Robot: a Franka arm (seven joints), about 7 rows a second.
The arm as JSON. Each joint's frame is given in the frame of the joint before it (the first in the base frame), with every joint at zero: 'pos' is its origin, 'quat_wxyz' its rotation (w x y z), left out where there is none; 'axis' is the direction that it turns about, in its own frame. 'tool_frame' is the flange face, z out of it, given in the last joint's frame.
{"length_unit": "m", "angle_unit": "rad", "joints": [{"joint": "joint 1", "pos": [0.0, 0.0, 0.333], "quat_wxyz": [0.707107, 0.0, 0.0, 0.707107], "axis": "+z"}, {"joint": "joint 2", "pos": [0.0, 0.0, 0.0], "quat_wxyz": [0.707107, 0.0, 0.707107, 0.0], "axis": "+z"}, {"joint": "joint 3", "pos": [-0.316, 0.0, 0.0], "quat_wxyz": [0.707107, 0.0, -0.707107, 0.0], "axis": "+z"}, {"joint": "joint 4", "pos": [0.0, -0.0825, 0.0], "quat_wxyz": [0.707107, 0.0, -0.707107, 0.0], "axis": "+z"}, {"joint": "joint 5", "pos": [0.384, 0.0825, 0.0], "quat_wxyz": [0.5, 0.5, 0.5, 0.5], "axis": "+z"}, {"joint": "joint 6", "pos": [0.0, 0.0, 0.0], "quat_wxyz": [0.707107, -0.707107, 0.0, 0.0], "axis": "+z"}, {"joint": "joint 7", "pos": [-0.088, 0.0, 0.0], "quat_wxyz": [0.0, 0.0, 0.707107, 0.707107], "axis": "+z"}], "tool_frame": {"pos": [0.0, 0.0, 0.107]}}
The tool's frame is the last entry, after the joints.
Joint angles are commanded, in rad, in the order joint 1, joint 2, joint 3, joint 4, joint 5, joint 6, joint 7. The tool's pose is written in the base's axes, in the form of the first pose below.
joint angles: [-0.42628 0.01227 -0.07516 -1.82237 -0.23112 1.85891 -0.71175]
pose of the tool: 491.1 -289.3 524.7 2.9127 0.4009 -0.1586
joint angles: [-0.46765 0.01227 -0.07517 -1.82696 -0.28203 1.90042 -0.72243]
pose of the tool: 480.8 -313.5 527.1 2.8583 0.3784 -0.1609
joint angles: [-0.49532 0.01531 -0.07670 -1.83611 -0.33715 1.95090 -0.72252]
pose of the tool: 474.5 -331.5 526.6 2.7984 0.3673 -0.1630
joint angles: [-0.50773 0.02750 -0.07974 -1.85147 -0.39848 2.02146 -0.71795]
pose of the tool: 475.3 -343.0 519.8 2.7291 0.3851 -0.1600
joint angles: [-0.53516 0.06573 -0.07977 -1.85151 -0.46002 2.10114 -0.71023]
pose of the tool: 478.4 -362.7 505.9 2.6646 0.3959 -0.1609
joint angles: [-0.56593 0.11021 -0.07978 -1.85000 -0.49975 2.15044 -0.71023]
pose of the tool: 477.7 -382.7 485.2 2.6375 0.4036 -0.1882
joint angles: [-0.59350 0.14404 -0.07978 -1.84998 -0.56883 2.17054 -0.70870]
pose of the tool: 472.1 -400.6 467.6 2.5969 0.4229 -0.2580
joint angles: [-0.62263 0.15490 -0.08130 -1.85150 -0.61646 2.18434 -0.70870]
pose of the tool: 461.5 -416.8 462.2 2.5666 0.4204 -0.2990
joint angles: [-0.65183 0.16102 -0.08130 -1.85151 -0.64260 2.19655 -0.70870]
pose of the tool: 450.8 -431.2 459.9 2.5514 0.4054 -0.3200
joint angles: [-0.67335 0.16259 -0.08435 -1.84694 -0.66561 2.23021 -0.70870]
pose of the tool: 444.3 -443.0 464.4 2.5225 0.3983 -0.3055
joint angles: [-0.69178 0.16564 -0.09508 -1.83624 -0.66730 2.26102 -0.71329]
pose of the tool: 436.4 -456.7 470.6 2.5076 0.3763 -0.2809
